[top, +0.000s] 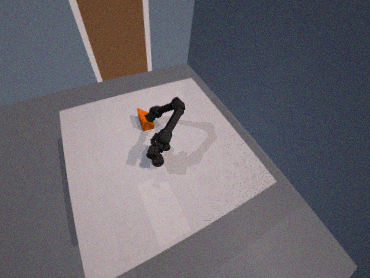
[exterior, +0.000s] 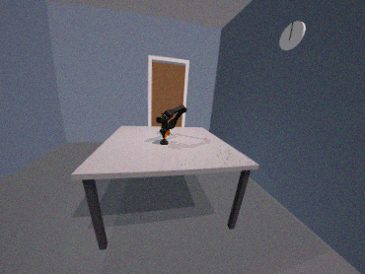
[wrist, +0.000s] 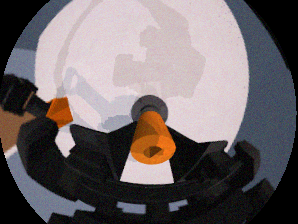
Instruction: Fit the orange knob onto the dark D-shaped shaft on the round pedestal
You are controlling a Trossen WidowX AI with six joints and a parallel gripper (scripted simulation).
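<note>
Now: gripper tip 2 cm below the orange knob. Round my gripper tip: dark round pedestal (4 cm below).
</note>
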